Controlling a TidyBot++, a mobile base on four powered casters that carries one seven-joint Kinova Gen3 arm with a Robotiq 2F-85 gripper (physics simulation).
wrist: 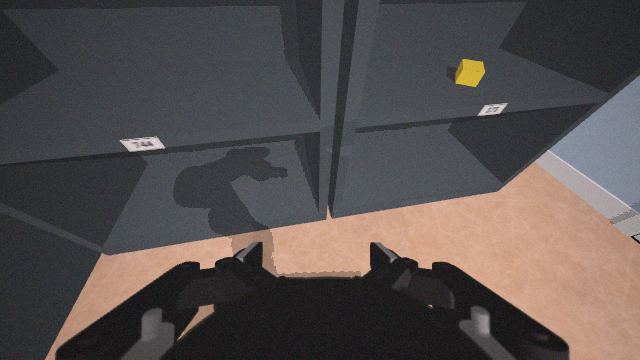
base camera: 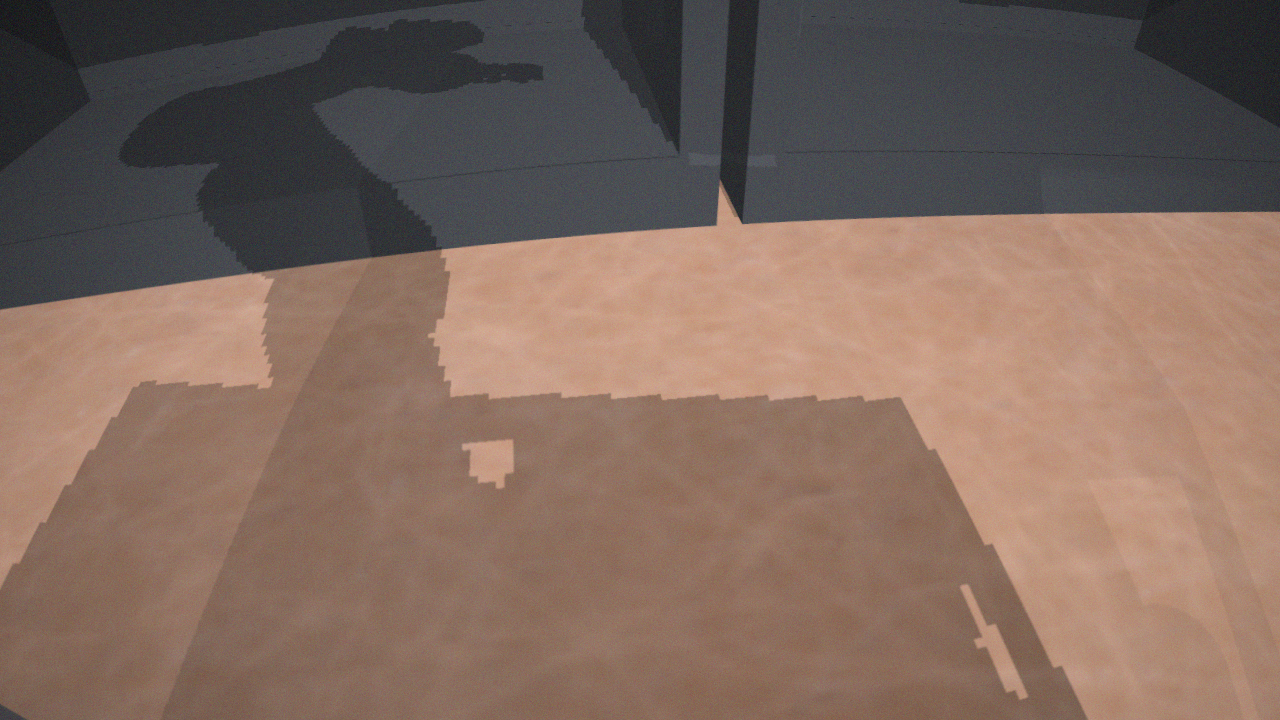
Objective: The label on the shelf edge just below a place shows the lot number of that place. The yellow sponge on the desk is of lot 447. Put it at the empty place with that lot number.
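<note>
My gripper is open and empty in the wrist view, pointing at the lower part of a dark grey shelf unit. In the left bay, a white label on the shelf edge reads 744; no object shows on the part of that place in view. In the right bay, a yellow block sits on the shelf, above a label too blurred to read surely. The desk does not show, and neither view shows a label reading 447.
The tan floor lies in front of the shelf unit, with the robot's shadow across it and onto the bottom left compartment. A dark panel stands at the left. A blue wall with a white baseboard is at the right.
</note>
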